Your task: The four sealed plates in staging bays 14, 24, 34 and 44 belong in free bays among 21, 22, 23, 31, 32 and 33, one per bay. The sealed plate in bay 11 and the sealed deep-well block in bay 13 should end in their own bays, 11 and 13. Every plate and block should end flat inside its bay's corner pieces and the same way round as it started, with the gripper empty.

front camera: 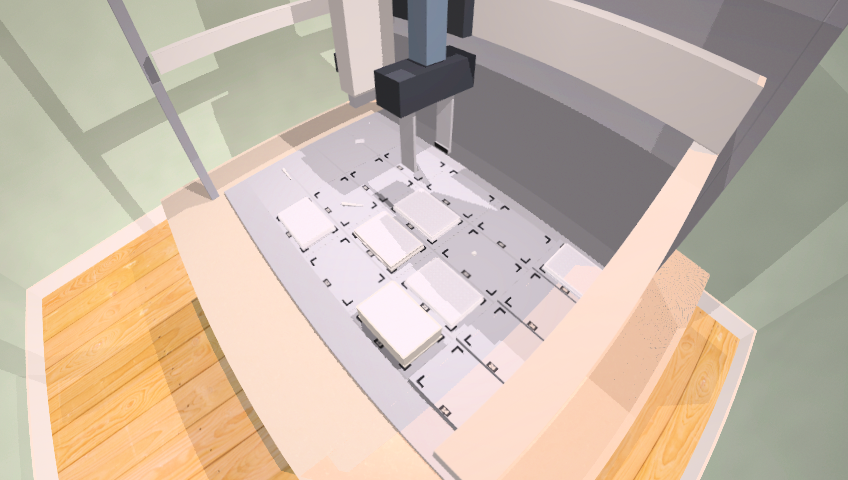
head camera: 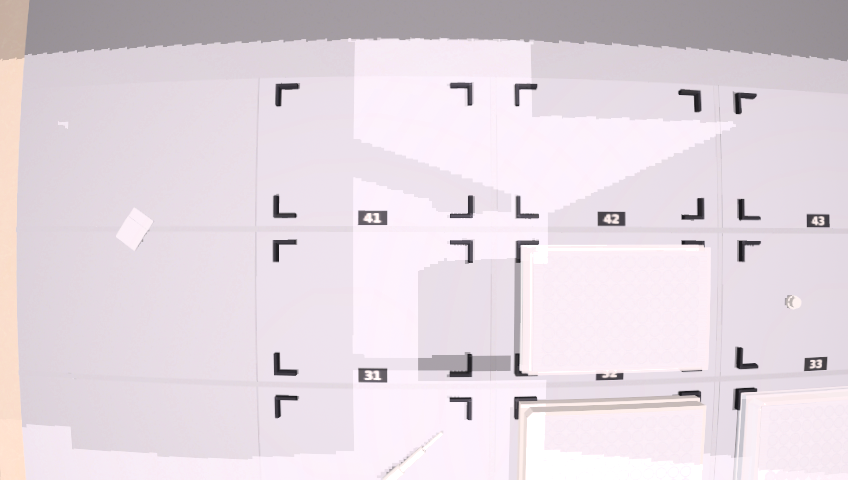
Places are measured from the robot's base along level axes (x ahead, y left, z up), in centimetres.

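Pixels of known places: gripper, fingertip midpoint: [front camera: 426,157]; robot's base, origin of the base link: [front camera: 278,218].
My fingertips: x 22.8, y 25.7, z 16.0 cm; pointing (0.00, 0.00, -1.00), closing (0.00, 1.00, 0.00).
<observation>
Ahead of a thing's pixels: the offset from my fingertips to its top centre. "pt": to the spot under its first point.
My gripper [front camera: 428,159] is open and empty, above the deck near bays 31 and 41. Sealed plates lie in bay 32 @(pt dy -0.5, dx +0.9, dz -14.6 cm) [front camera: 427,214] [head camera: 615,309], bay 22 @(pt dy -10.8, dx +0.8, dz -14.6 cm) [front camera: 389,239] [head camera: 618,443] and bay 23 @(pt dy -10.9, dx +17.1, dz -14.6 cm) [front camera: 445,291] [head camera: 800,437]; they look flat. Another sealed plate @(dy +10.7, dx +32.8, dz -13.1 cm) [front camera: 568,267] lies in staging bay 44, partly hidden by the front-right beam. Bays 14, 24 and 34 hold no plate in the front view. The bay 11 plate @(dy -21.4, dx -16.4, dz -14.5 cm) [front camera: 306,221] and the taller deep-well block @(dy -21.4, dx +16.4, dz -11.8 cm) [front camera: 399,315] in bay 13 sit in their bays. The gripper does not show in the head view.
A thin pen-like tool @(dy -10.2, dx -13.6, dz -15.2 cm) [front camera: 351,204] [head camera: 413,456] lies in bay 21, and another @(dy -16.9, dx -35.2, dz -15.2 cm) [front camera: 286,173] lies farther left. A small round cap @(dy +0.1, dx +14.1, dz -15.6 cm) [front camera: 474,253] [head camera: 792,302] is in bay 33. A small white piece @(dy +5.3, dx -33.3, dz -15.9 cm) [front camera: 359,140] [head camera: 134,228] lies left of the bays. A pale column [front camera: 360,47] stands behind.
</observation>
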